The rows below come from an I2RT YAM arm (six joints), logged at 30 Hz.
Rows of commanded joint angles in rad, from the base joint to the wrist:
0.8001, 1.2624, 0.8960, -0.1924, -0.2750, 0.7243
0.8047, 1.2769, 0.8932, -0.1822, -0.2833, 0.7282
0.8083, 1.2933, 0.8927, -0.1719, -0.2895, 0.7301
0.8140, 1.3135, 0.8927, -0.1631, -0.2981, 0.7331
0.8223, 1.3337, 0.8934, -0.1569, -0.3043, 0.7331
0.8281, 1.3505, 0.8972, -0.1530, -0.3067, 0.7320
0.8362, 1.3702, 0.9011, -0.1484, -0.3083, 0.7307
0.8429, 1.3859, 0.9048, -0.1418, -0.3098, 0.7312
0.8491, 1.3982, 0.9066, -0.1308, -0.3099, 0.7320
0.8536, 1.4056, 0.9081, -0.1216, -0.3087, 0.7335
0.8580, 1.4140, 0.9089, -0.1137, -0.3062, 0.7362
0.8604, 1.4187, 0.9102, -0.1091, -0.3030, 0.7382
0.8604, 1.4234, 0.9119, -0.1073, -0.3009, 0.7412
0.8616, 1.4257, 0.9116, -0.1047, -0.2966, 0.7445
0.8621, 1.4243, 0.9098, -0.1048, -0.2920, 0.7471
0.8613, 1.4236, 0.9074, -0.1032, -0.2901, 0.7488
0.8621, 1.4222, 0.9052, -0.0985, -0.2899, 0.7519
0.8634, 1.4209, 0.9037, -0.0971, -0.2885, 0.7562
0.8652, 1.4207, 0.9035, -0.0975, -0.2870, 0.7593
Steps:
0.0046, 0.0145, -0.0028, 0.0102, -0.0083, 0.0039
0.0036, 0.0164, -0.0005, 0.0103, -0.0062, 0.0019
0.0057, 0.0202, 0.0000, 0.0088, -0.0086, 0.0030
0.0083, 0.0202, 0.0007, 0.0062, -0.0062, 0.0000
0.0058, 0.0168, 0.0038, 0.0039, -0.0024, -0.0011
0.0081, 0.0197, 0.0039, 0.0046, -0.0016, -0.0013
0.0067, 0.0157, 0.0037, 0.0066, -0.0015, 0.0005
0.0062, 0.0123, 0.0018, 0.0110, -0.0001, 0.0008
0.0045, 0.0074, 0.0015, 0.0092, 0.0012, 0.0015
0.0044, 0.0084, 0.0008, 0.0079, 0.0025, 0.0027
0.0024, 0.0047, 0.0013, 0.0046, 0.0032, 0.0020
0.0000, 0.0047, 0.0017, 0.0018, 0.0021, 0.0030
0.0012, 0.0023, -0.0003, 0.0026, 0.0043, 0.0033
0.0005, -0.0014, -0.0018, -0.0001, 0.0046, 0.0026
-0.0008, -0.0007, -0.0024, 0.0016, 0.0019, 0.0017
0.0008, -0.0014, -0.0022, 0.0047, 0.0002, 0.0031
0.0013, -0.0013, -0.0015, 0.0014, 0.0014, 0.0043
0.0018, -0.0002, -0.0002, -0.0004, 0.0015, 0.0031

